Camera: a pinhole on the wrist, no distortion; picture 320 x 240 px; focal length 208.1 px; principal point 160.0 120.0 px. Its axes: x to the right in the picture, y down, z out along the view. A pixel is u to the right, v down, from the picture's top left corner.
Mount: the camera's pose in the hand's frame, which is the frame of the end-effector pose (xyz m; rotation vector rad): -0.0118 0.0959 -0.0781 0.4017 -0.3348 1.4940
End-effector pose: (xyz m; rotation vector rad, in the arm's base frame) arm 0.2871 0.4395 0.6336 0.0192 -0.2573 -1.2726
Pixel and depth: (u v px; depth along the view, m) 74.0 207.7 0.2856
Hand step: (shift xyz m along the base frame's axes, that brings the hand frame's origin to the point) -0.1881 0.0986 0.0804
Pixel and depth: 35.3 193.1 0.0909
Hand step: -0.0010 0.0409 -0.0265
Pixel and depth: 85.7 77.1 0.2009
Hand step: -0.0620 -0.0399 0.0603
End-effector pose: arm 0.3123 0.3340 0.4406 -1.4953 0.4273 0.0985
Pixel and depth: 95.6 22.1 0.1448
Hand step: 0.0634 0.0137 -0.0075
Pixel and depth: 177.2 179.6 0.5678
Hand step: -0.0067 0.4663 0.1681
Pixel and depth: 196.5 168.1 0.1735
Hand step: -0.0362 0.1027 -0.0261
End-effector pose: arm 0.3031 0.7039 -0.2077 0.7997 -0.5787 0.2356
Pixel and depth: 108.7 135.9 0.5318
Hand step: -0.0624 -0.4247 0.0034
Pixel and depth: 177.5 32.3 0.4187
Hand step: 0.0556 -0.2705 0.2267
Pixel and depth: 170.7 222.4 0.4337
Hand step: -0.2728 -0.2885 0.0165
